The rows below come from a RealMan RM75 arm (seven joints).
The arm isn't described. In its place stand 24 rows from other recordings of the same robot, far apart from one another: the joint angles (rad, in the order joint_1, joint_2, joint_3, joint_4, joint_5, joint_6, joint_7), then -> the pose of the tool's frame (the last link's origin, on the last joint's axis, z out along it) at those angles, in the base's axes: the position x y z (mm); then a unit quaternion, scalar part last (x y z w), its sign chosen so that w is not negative.
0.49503, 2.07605, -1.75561, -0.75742, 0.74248, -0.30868, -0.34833 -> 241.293 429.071 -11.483 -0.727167 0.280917 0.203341 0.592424
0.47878, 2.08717, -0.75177, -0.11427, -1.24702, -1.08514, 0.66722 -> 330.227 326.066 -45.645 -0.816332 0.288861 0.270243 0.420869
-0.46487, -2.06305, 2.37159, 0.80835, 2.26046, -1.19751, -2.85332 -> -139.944 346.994 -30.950 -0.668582 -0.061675 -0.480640 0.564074
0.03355, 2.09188, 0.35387, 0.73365, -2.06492, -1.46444, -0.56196 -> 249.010 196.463 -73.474 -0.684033 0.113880 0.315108 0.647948
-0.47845, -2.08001, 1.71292, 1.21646, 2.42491, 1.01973, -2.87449 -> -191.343 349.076 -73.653 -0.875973 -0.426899 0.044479 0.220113
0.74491, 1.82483, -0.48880, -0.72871, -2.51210, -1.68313, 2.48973 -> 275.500 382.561 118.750 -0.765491 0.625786 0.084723 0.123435
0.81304, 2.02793, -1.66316, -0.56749, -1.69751, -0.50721, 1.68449 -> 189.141 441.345 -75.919 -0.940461 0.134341 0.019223 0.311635
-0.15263, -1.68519, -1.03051, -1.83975, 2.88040, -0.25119, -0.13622 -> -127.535 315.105 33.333 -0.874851 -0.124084 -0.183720 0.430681
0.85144, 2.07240, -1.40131, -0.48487, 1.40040, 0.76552, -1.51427 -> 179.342 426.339 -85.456 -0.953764 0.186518 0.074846 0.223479
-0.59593, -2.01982, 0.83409, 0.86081, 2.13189, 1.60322, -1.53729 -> -237.137 354.427 28.789 -0.977188 -0.150775 -0.114432 0.096309
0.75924, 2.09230, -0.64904, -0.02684, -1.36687, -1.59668, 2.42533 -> 177.660 352.323 -39.295 0.460675 -0.683262 -0.515392 0.235165
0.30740, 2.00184, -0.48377, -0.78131, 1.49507, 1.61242, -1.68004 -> 317.535 300.388 118.523 -0.823199 0.266753 0.378749 0.328231
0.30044, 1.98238, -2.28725, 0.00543, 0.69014, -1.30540, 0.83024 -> 399.657 268.182 36.190 -0.628988 0.410914 0.394428 0.529103
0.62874, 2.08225, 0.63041, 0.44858, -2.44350, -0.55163, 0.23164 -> 231.673 360.032 -132.609 -0.866382 0.255932 0.198926 0.379880
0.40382, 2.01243, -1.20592, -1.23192, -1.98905, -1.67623, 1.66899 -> 208.585 306.948 22.482 -0.995050 0.072130 0.062545 0.027579
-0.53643, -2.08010, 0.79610, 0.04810, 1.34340, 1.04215, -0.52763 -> -320.371 323.652 -71.488 -0.877674 -0.214213 -0.204442 0.376835
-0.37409, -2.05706, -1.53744, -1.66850, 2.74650, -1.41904, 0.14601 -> -184.061 331.719 14.737 -0.844851 -0.408127 0.131528 0.319936
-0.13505, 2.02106, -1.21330, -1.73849, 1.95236, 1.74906, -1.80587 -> 155.509 188.935 108.728 -0.908810 -0.155659 0.349691 0.165983
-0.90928, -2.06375, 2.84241, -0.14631, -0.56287, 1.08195, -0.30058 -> -216.689 415.473 -55.899 -0.920931 0.092258 -0.153496 0.346140
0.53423, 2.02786, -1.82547, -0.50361, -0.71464, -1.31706, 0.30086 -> 178.952 316.386 -72.224 -0.889237 -0.203553 0.344221 0.222118
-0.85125, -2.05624, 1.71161, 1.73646, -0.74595, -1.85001, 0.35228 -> -27.067 288.434 -17.833 -0.969644 -0.094099 0.211548 0.078630
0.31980, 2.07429, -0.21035, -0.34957, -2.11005, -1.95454, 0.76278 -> 303.950 216.285 4.554 -0.871835 0.116912 0.427941 0.207610
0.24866, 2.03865, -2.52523, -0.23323, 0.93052, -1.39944, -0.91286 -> 339.634 263.553 -9.865 -0.702519 -0.179608 -0.006218 0.688599
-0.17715, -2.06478, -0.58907, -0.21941, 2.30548, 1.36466, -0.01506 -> -348.264 232.166 -36.455 -0.745439 -0.175775 -0.272542 0.582362
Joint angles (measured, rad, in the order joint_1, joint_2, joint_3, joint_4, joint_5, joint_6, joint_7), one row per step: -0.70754, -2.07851, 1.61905, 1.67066, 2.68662, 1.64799, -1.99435; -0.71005, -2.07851, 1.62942, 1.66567, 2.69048, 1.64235, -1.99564; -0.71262, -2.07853, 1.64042, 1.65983, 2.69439, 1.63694, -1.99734; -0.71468, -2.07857, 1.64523, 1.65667, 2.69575, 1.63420, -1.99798; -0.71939, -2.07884, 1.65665, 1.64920, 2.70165, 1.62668, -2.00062; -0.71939, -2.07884, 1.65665, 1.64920, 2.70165, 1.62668, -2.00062; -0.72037, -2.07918, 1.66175, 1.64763, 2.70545, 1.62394, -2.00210; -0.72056, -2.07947, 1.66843, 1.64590, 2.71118, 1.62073, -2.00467; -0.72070, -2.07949, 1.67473, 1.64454, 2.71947, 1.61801, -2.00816; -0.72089, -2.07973, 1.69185, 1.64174, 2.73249, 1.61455, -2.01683; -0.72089, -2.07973, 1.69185, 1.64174, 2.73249, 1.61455, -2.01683; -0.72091, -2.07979, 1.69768, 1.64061, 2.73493, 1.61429, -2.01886; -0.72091, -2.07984, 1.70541, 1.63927, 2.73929, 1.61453, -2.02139; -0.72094, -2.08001, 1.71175, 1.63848, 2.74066, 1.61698, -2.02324; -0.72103, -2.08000, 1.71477, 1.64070, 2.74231, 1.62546, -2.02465; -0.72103, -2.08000, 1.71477, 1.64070, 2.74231, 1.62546, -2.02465; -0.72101, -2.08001, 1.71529, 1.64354, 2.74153, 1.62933, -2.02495; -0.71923, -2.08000, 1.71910, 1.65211, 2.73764, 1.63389, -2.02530; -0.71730, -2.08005, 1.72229, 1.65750, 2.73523, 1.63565, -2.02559; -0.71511, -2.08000, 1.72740, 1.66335, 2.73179, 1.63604, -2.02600
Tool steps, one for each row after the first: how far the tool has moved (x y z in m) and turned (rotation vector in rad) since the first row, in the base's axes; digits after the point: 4 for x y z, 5 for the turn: 0.0003, 0.0000, -0.0021, -0.00199, 0.00646, -0.00536; 0.0005, 0.0000, -0.0044, -0.00458, 0.01361, -0.00994; 0.0008, 0.0001, -0.0055, -0.00600, 0.01653, -0.01267; 0.0015, 0.0006, -0.0079, -0.00644, 0.02413, -0.01877; 0.0015, 0.0006, -0.0079, -0.00644, 0.02413, -0.01877; 0.0016, 0.0006, -0.0088, -0.00556, 0.02776, -0.02138; 0.0014, 0.0006, -0.0098, -0.00359, 0.03301, -0.02333; 0.0010, 0.0009, -0.0104, 0.00096, 0.03978, -0.02449; 0.0002, 0.0003, -0.0127, 0.00412, 0.05388, -0.02649; 0.0002, 0.0003, -0.0127, 0.00412, 0.05388, -0.02649; 0.0000, -0.0001, -0.0137, 0.00281, 0.05832, -0.02714; -0.0005, -0.0007, -0.0148, 0.00161, 0.06536, -0.02799; -0.0009, -0.0016, -0.0159, -0.00224, 0.07091, -0.02774; -0.0013, -0.0028, -0.0159, -0.00597, 0.07760, -0.02526; -0.0013, -0.0028, -0.0159, -0.00597, 0.07760, -0.02526; -0.0010, -0.0034, -0.0157, -0.00787, 0.07850, -0.02538; 0.0001, -0.0052, -0.0159, -0.01285, 0.07724, -0.02970; 0.0007, -0.0064, -0.0162, -0.01595, 0.07616, -0.03262; 0.0015, -0.0078, -0.0168, -0.02015, 0.07446, -0.03728
